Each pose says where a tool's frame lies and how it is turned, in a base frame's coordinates. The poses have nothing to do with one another.
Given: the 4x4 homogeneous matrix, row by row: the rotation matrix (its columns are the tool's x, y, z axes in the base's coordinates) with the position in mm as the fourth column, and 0 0 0 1 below. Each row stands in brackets.
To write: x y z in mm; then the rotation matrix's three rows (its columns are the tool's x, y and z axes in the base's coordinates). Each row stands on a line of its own. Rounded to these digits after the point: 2 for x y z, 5 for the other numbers.
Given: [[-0.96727, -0.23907, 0.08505, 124.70], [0.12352, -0.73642, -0.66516, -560.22], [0.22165, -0.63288, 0.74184, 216.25], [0, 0, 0, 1]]
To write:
124.70, -560.22, 216.25
-0.96727, -0.23907, 0.08505
0.12352, -0.73642, -0.66516
0.22165, -0.63288, 0.74184

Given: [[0.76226, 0.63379, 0.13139, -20.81], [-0.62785, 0.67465, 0.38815, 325.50], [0.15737, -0.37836, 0.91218, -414.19], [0, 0, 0, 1]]
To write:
-20.81, 325.50, -414.19
0.76226, 0.63379, 0.13139
-0.62785, 0.67465, 0.38815
0.15737, -0.37836, 0.91218

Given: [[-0.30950, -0.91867, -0.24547, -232.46], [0.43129, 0.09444, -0.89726, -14.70], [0.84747, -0.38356, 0.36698, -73.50], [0, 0, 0, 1]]
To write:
-232.46, -14.70, -73.50
-0.30950, -0.91867, -0.24547
0.43129, 0.09444, -0.89726
0.84747, -0.38356, 0.36698

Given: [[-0.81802, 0.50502, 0.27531, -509.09], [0.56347, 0.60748, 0.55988, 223.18], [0.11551, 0.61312, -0.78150, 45.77], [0, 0, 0, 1]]
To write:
-509.09, 223.18, 45.77
-0.81802, 0.50502, 0.27531
0.56347, 0.60748, 0.55988
0.11551, 0.61312, -0.78150

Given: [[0.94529, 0.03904, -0.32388, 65.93], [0.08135, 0.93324, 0.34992, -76.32], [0.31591, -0.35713, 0.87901, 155.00], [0, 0, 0, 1]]
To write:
65.93, -76.32, 155.00
0.94529, 0.03904, -0.32388
0.08135, 0.93324, 0.34992
0.31591, -0.35713, 0.87901

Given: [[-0.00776, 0.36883, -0.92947, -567.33], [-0.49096, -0.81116, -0.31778, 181.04], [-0.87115, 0.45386, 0.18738, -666.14], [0, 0, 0, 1]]
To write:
-567.33, 181.04, -666.14
-0.00776, 0.36883, -0.92947
-0.49096, -0.81116, -0.31778
-0.87115, 0.45386, 0.18738

